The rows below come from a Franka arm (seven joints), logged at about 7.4 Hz.
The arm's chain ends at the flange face. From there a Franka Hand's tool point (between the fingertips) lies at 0.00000 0.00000 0.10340 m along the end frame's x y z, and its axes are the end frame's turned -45 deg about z.
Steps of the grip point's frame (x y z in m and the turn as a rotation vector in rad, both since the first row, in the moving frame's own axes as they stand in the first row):
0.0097 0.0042 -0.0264 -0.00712 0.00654 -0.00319
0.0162 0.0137 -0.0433 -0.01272 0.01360 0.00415
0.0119 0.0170 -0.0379 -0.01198 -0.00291 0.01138
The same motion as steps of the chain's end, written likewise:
0.0088 -0.0039 -0.0264 -0.00041 0.00966 -0.00319
0.0192 -0.0017 -0.0433 0.00062 0.01861 0.00415
0.0198 0.0025 -0.0379 -0.01053 0.00641 0.01138

